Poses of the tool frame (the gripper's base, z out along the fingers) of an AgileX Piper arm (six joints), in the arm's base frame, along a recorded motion.
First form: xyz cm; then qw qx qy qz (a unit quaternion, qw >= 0).
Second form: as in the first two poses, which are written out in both.
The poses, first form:
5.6 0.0 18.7 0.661 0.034 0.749 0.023
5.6 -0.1 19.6 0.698 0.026 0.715 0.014
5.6 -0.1 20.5 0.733 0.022 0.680 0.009
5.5 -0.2 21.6 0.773 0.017 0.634 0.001
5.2 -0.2 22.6 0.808 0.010 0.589 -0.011
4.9 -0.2 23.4 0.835 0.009 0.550 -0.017
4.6 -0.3 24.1 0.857 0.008 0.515 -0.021
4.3 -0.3 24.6 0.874 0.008 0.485 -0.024
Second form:
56 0 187 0.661 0.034 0.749 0.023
56 -1 196 0.698 0.026 0.715 0.014
56 -1 205 0.733 0.022 0.680 0.009
55 -2 216 0.773 0.017 0.634 0.001
52 -2 226 0.808 0.010 0.589 -0.011
49 -2 234 0.835 0.009 0.550 -0.017
46 -3 241 0.857 0.008 0.515 -0.021
43 -3 246 0.874 0.008 0.485 -0.024

